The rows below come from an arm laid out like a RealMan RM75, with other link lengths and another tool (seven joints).
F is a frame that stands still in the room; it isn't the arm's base.
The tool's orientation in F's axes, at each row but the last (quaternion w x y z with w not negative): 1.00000, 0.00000, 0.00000, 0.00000; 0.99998, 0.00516, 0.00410, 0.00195; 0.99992, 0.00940, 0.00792, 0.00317; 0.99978, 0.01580, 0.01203, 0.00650; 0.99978, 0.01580, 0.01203, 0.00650; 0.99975, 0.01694, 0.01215, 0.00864; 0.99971, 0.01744, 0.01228, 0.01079; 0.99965, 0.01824, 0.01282, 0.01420; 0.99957, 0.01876, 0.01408, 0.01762; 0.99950, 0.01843, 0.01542, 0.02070; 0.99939, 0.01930, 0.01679, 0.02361
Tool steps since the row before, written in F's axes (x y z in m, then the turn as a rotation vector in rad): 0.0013, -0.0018, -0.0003, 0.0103, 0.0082, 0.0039; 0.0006, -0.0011, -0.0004, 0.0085, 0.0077, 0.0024; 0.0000, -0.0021, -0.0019, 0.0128, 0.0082, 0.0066; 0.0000, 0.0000, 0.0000, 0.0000, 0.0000, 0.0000; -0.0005, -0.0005, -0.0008, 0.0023, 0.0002, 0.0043; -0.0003, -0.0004, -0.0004, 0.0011, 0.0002, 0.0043; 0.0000, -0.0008, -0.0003, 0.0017, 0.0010, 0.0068; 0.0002, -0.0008, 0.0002, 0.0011, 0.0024, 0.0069; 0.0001, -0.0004, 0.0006, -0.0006, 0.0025, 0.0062; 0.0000, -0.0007, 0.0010, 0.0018, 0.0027, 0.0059; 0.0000, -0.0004, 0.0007, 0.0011, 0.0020, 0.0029
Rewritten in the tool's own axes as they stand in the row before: 0.0013, -0.0018, -0.0003, 0.0103, 0.0082, 0.0039; 0.0006, -0.0011, -0.0004, 0.0085, 0.0077, 0.0024; 0.0000, -0.0021, -0.0019, 0.0127, 0.0082, 0.0066; 0.0000, 0.0000, 0.0000, 0.0000, 0.0000, 0.0000; -0.0005, -0.0005, -0.0008, 0.0022, 0.0003, 0.0043; -0.0003, -0.0004, -0.0004, 0.0010, 0.0003, 0.0043; 0.0000, -0.0008, -0.0003, 0.0016, 0.0012, 0.0068; 0.0002, -0.0008, 0.0002, 0.0010, 0.0026, 0.0068; 0.0001, -0.0004, 0.0006, -0.0007, 0.0028, 0.0061; -0.0001, -0.0007, 0.0010, 0.0017, 0.0028, 0.0059; 0.0000, -0.0004, 0.0007, 0.0011, 0.0021, 0.0029
